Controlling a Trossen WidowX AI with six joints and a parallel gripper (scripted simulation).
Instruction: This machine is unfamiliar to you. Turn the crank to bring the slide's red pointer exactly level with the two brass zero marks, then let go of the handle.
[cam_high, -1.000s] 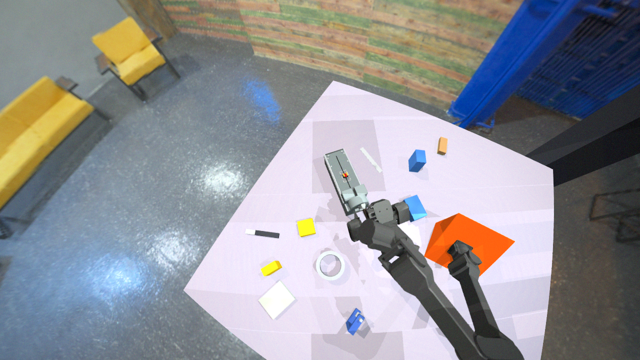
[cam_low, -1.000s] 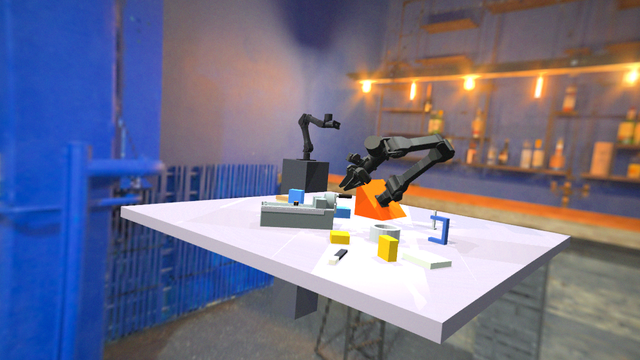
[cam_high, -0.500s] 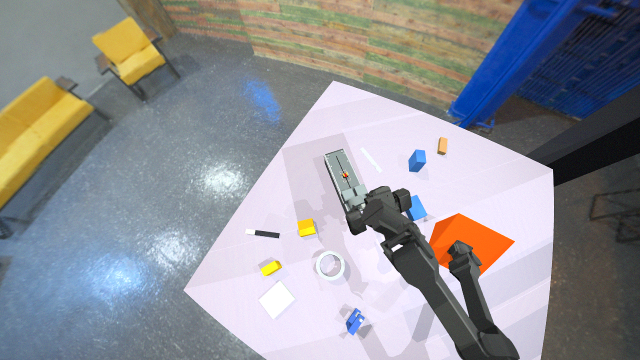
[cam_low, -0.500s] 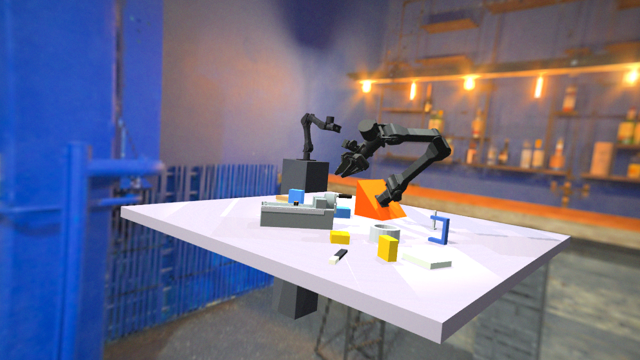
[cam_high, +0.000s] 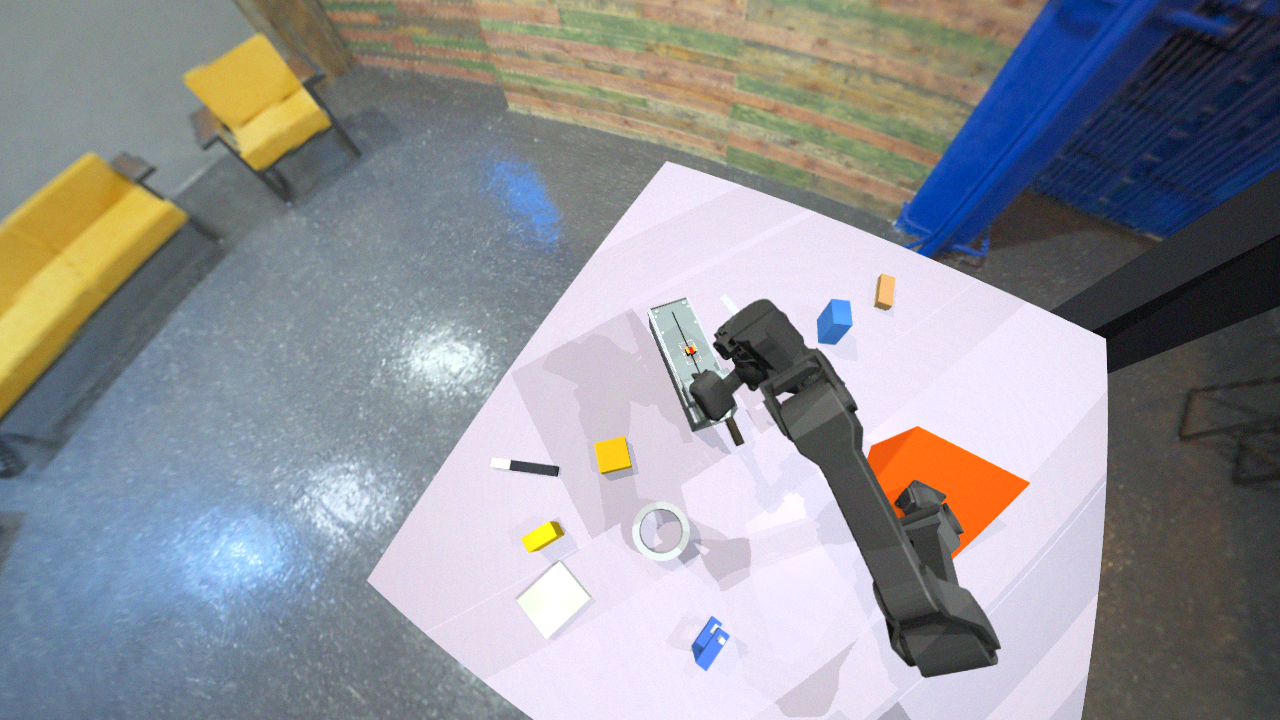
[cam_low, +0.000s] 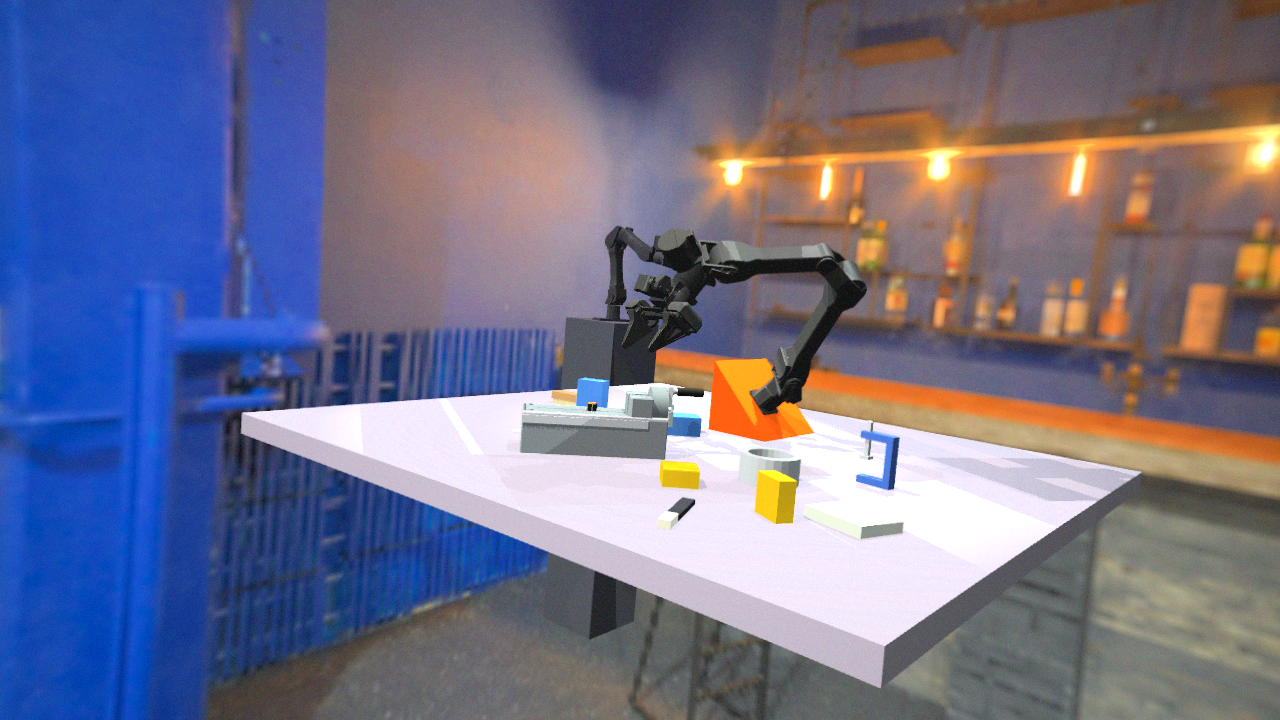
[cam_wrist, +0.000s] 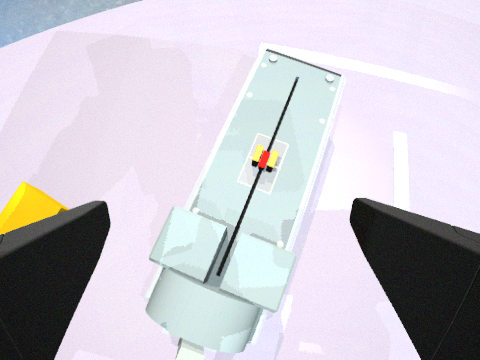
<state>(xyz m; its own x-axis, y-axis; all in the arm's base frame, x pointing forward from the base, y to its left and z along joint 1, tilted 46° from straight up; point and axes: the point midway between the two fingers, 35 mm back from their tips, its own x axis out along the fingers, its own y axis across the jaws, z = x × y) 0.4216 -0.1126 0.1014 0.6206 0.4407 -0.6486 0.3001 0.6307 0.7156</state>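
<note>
Now: gripper tip 8 cm past the brown crank handle, 7 cm to the right of it and 7 cm above it. Also, from my gripper tip: metal strip (21 cm to the right, 19 cm below); blue clamp (39 cm to the left, 21 cm behind, 14 cm below); red pointer (11 cm below, 5 cm ahead, 4 cm to the right).
</note>
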